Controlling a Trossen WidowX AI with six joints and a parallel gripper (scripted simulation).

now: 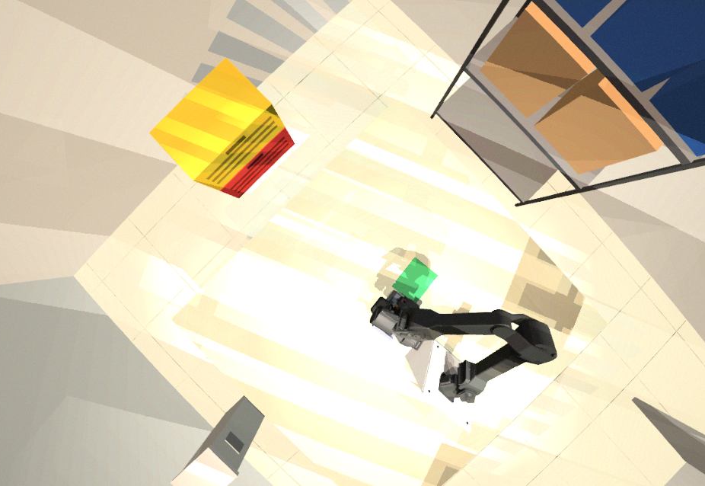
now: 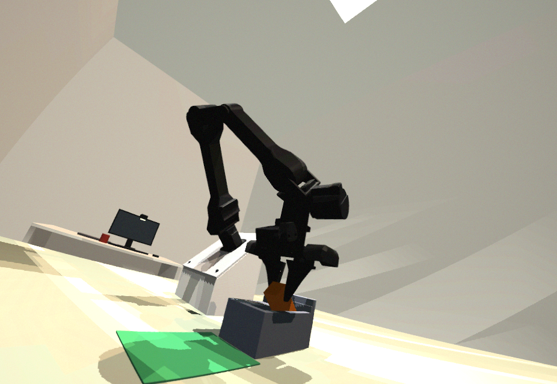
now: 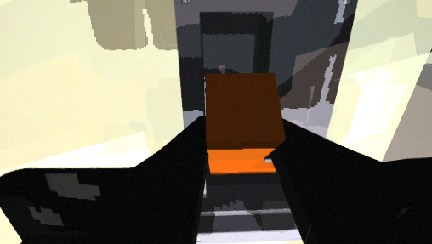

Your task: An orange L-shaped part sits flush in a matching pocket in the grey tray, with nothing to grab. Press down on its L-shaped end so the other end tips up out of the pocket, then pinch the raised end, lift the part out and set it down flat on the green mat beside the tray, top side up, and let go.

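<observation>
Right now the green mat is 150 mm to the right of my gripper tip and 90 mm below it. Also, from my gripper tip: orange L-shaped part: 30 mm to the left, 30 mm below, 20 mm behind.
</observation>
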